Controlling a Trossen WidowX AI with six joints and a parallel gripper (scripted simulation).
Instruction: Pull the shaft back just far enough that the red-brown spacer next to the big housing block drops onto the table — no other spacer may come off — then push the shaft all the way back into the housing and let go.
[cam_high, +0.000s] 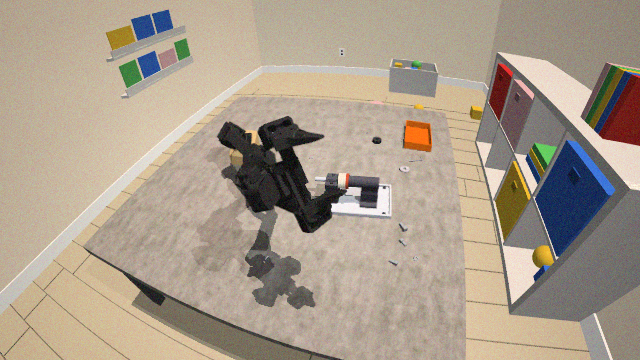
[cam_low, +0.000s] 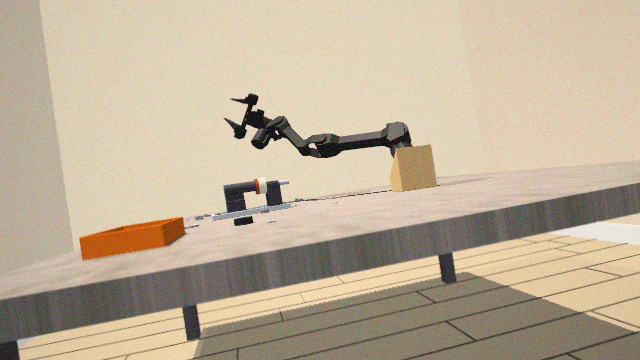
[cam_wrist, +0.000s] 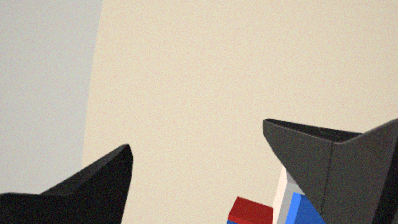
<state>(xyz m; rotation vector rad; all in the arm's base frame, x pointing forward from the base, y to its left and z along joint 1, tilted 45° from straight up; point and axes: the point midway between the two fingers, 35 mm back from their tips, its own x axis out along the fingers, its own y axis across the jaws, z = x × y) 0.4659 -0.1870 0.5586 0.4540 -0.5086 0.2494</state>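
The shaft is 36 cm to the left of my gripper tip, 34 cm below it and 4 cm behind it. Round my gripper tip: black disc 73 cm to the left, 41 cm below, 6 cm ahead; then red-brown spacer 36 cm to the left, 34 cm below, 3 cm behind; then orange tray 79 cm to the left, 41 cm below, 24 cm ahead.
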